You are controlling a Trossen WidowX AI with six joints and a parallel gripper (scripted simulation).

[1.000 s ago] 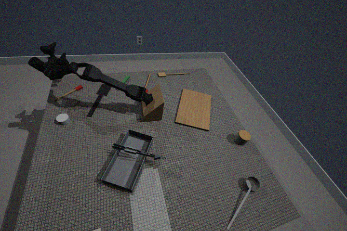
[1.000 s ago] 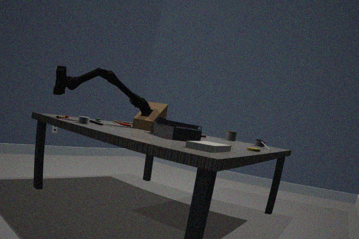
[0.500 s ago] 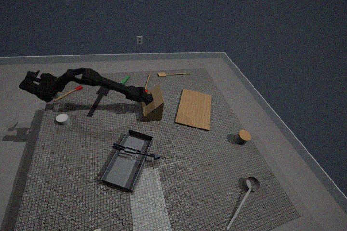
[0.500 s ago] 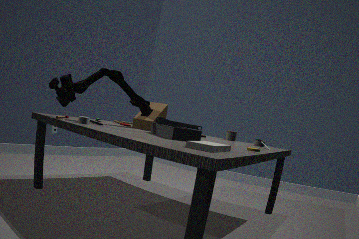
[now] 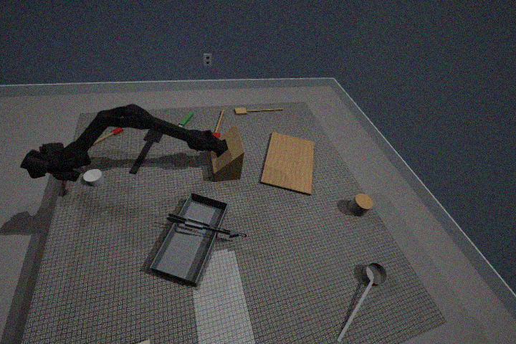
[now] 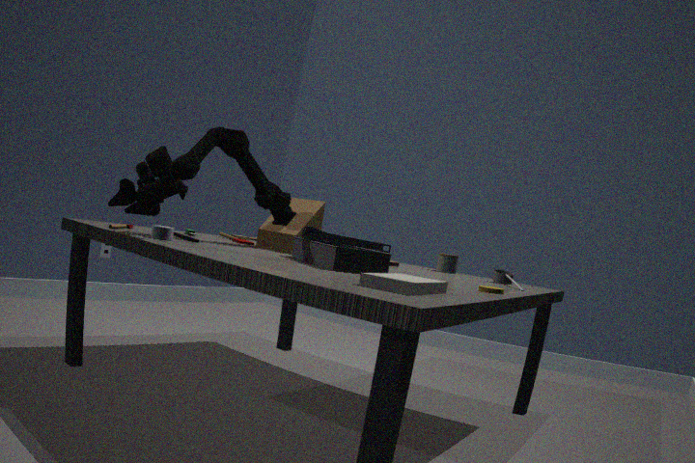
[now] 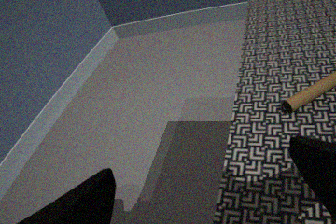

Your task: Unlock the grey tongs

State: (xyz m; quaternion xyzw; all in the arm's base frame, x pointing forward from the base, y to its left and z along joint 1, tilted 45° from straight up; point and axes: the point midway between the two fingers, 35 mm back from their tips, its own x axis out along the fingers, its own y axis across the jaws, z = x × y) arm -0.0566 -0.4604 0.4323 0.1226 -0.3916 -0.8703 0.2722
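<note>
My gripper tip is 43 cm short of the roasting tin, 48 cm to the right of it and 4 cm above it. From my gripper tip the other things lie so: black spatula 9 cm behind, 33 cm to the left, 6 cm below; then white disc 9 cm ahead, 12 cm to the left, 5 cm below; then red-tipped brush 17 cm behind, 14 cm to the left, 6 cm below.
</note>
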